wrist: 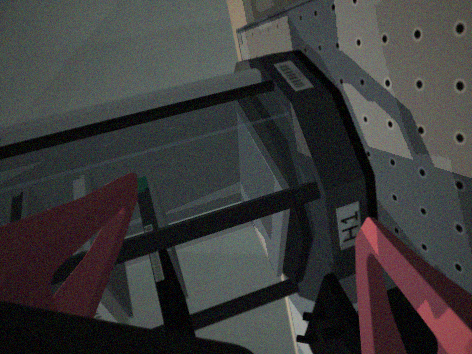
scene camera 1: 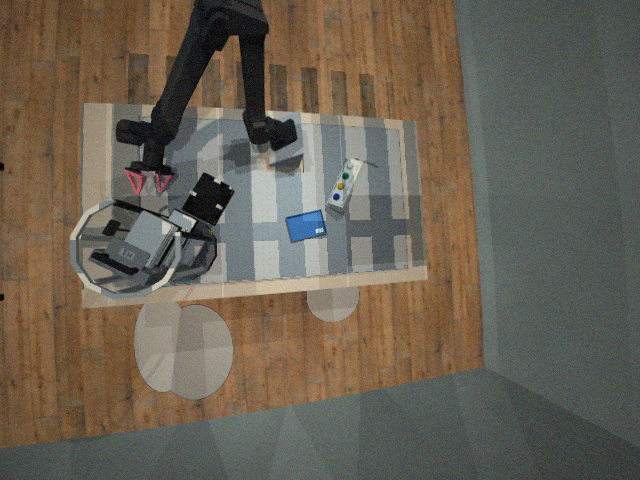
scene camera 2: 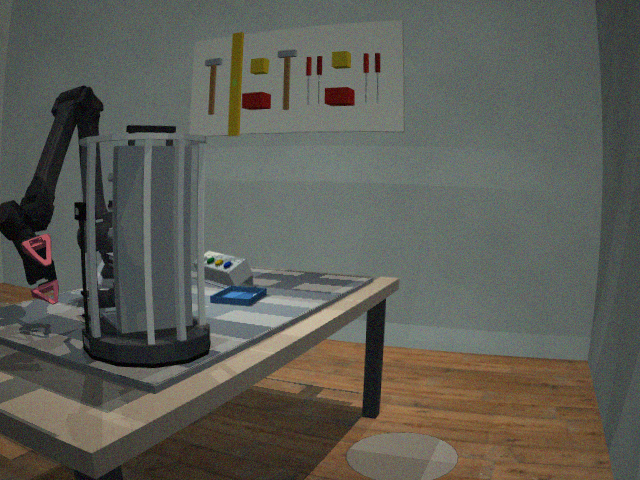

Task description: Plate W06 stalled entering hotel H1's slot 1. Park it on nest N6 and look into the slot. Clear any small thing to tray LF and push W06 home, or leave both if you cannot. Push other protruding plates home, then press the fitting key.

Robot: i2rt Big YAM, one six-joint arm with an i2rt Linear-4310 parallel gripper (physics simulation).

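My gripper is open and empty, over the table's left part beside hotel H1, an upright cage of thin bars on a dark base. In the wrist view, the dark edge of plate W06 crosses the bars near the base end and sticks out past them; its name label is not readable. A small green patch shows at its inner end. Nest N6 is a black block beside the hotel. The blue tray lies mid-table. Its label is too small to read.
A sloped key box with white, green, yellow and blue keys stands beyond the tray. A pale block shows between the hotel and the nest. In the wrist view, a pale plate stands farther from the base. Hotel bars are close to my fingers.
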